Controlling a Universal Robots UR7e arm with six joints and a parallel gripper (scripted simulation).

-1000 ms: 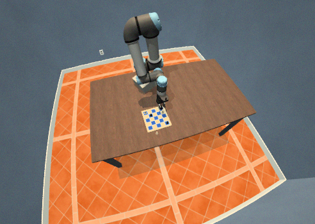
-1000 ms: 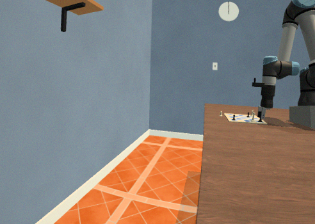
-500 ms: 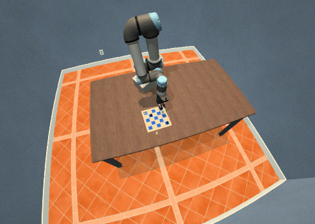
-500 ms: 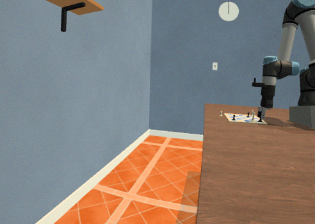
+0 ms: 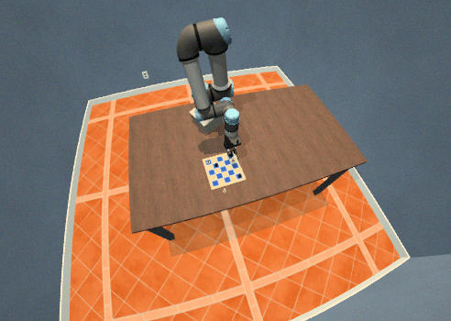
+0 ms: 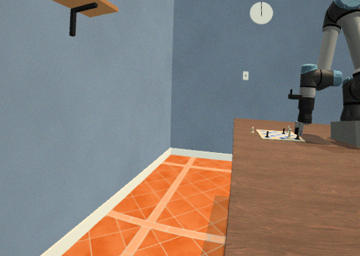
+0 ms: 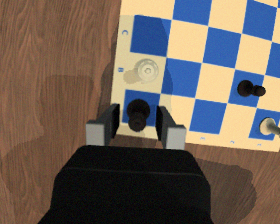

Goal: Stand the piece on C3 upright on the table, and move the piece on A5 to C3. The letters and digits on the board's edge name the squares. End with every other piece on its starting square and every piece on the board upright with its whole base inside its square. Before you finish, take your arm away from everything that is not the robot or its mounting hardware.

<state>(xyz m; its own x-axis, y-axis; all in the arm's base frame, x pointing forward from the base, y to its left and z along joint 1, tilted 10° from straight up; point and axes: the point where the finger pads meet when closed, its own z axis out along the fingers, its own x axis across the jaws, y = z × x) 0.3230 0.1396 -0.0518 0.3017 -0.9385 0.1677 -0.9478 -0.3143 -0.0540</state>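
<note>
The tall black piece is 10 mm below my hand. The rest, counted from my hand: cream chessboard: 90 mm ahead, 60 mm to the right, 40 mm below; then small white piece: 240 mm ahead, 60 mm to the right, 30 mm below.
</note>
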